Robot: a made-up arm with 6 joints. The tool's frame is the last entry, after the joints. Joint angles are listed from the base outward.
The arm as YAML. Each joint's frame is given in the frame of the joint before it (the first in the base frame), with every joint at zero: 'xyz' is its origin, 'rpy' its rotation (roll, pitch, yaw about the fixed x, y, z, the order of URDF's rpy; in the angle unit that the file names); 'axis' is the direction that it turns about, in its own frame. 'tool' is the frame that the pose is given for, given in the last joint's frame.
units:
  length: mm
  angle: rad
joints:
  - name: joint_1
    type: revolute
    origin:
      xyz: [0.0, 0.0, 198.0]
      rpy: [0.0, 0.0, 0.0]
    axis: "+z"
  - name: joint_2
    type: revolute
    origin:
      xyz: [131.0, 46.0, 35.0]
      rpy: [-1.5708, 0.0, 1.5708]
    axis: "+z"
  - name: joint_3
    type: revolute
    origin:
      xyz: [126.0, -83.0, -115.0]
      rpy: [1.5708, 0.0, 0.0]
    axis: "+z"
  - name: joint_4
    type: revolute
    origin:
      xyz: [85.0, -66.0, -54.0]
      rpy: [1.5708, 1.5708, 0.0]
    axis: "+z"
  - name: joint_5
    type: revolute
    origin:
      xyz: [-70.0, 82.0, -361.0]
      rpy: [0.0, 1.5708, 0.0]
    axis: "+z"
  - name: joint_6
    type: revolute
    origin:
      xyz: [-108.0, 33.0, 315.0]
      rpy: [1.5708, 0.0, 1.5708]
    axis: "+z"
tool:
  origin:
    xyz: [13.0, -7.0, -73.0]
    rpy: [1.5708, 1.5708, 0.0]
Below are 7 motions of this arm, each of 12 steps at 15 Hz.
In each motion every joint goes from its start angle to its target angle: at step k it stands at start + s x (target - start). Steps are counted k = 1, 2, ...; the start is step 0. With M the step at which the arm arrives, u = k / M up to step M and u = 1 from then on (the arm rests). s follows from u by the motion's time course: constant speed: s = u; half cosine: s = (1 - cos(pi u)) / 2; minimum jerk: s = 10 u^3 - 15 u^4 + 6 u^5.
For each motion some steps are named. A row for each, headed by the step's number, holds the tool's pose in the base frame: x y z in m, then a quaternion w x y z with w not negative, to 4 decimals.
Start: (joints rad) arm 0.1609 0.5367 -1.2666 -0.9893 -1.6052 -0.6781
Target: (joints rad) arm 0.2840 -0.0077 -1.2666 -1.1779 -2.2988 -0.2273
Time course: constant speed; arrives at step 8
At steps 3, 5, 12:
3: 0.0426 0.4353 -0.2094 0.8144 0.0114 0.5696 0.1105
5: -0.0203 0.5060 -0.1383 0.7561 0.0500 0.6049 0.2447
12: -0.1116 0.5752 0.0026 0.6481 0.1160 0.6073 0.4446

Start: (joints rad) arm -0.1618 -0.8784 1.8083 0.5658 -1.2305 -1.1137
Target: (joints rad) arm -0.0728 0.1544 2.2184 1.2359 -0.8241 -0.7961
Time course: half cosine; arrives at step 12
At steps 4, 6, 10, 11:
4: -0.1028 -0.1649 0.1126 0.1496 -0.2814 -0.3065 -0.8969
6: -0.0649 -0.2256 0.2196 0.1515 -0.3575 -0.4395 -0.8100
10: 0.0313 -0.2075 0.4236 0.0956 -0.4515 -0.6567 -0.5964
11: 0.0437 -0.1952 0.4444 0.0852 -0.4577 -0.6794 -0.5672

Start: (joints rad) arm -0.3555 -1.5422 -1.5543 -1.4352 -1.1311 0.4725
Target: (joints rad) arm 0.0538 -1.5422 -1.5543 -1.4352 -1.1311 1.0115
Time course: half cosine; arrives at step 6
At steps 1, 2, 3, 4, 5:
1: 0.2180 0.2688 0.6103 0.7803 0.3079 0.4230 0.3427
2: 0.1959 0.2849 0.6102 0.7804 0.2537 0.4153 0.3926
3: 0.1638 0.3038 0.6098 0.7732 0.1804 0.3977 0.4599
4: 0.1300 0.3190 0.6093 0.7577 0.1091 0.3719 0.5250
5: 0.1045 0.3277 0.6087 0.7413 0.0586 0.3480 0.5709

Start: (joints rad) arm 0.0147 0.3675 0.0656 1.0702 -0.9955 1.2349
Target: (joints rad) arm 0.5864 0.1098 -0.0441 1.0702 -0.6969 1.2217
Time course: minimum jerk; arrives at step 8
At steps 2, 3, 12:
2: -0.0495 0.6009 0.1745 0.8435 -0.1944 -0.3907 0.3130
3: -0.0923 0.6001 0.1952 0.8469 -0.1635 -0.3860 0.3271
12: -0.2698 0.5511 0.2818 0.8550 -0.0365 -0.3269 0.4011

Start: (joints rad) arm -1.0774 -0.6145 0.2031 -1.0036 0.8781 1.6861
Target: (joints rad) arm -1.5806 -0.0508 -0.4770 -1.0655 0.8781 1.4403
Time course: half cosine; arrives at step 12
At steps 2, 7, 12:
2: 0.1001 -0.0865 0.1392 0.2255 -0.5741 0.5622 -0.5509
7: 0.0848 -0.0532 0.1642 0.0215 0.4637 -0.7206 0.5151
12: 0.1052 -0.0451 0.1674 0.1921 0.3639 -0.7824 0.4674

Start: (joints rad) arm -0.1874 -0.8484 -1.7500 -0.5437 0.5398 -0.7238
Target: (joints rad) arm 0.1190 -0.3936 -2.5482 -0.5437 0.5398 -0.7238
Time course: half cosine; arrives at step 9
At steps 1, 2, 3, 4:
1: 0.3117 0.2946 0.2951 0.3502 0.1341 0.1929 -0.9067
2: 0.3122 0.3031 0.2826 0.3372 0.1052 0.1873 -0.9166
3: 0.3123 0.3148 0.2627 0.3154 0.0629 0.1757 -0.9304
4: 0.3110 0.3267 0.2373 0.2858 0.0150 0.1570 -0.9452

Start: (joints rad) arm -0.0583 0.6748 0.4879 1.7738 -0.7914 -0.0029
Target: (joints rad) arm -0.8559 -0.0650 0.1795 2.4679 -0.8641 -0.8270
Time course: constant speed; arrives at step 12
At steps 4, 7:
4: 0.1133 0.3849 0.4544 0.5542 0.7670 -0.1901 0.2615
7: 0.1699 0.2738 0.5375 0.3562 0.8332 -0.3540 0.2315

